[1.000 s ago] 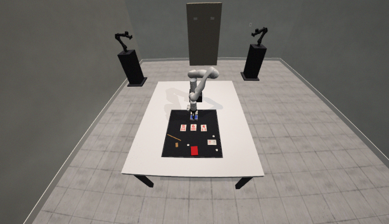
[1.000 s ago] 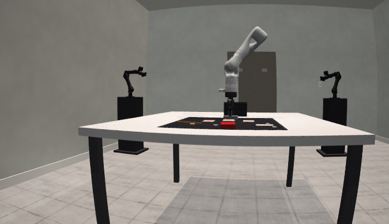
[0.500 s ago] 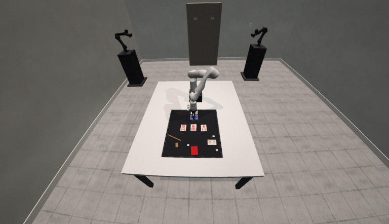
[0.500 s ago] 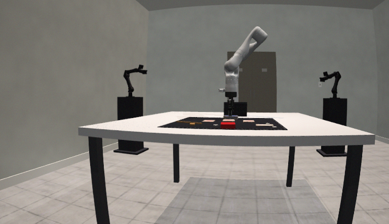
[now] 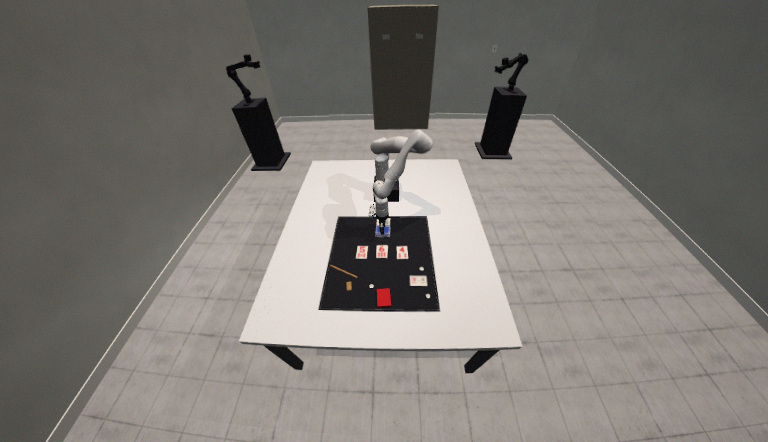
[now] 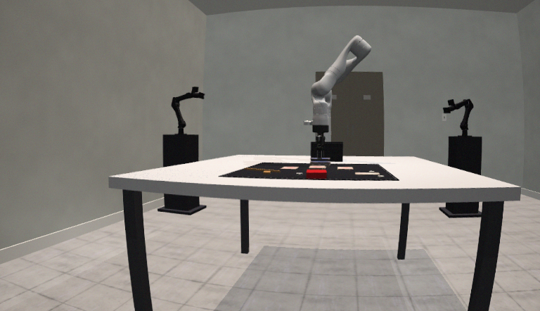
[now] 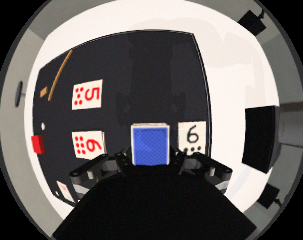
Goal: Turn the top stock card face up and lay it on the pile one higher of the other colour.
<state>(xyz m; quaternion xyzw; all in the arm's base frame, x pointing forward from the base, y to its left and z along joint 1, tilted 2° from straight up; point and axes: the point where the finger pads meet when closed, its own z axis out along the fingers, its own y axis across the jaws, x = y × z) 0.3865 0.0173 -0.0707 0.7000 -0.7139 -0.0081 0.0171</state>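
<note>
Now: the black 6 card 90 mm behind my hand and 40 mm below it. Also, from my hand: wooden stick 280 mm ahead, 200 mm to the right, 40 mm below; then black mat 170 mm ahead, 60 mm below, 10 mm to the right; then blue-backed card 10 mm below.
</note>
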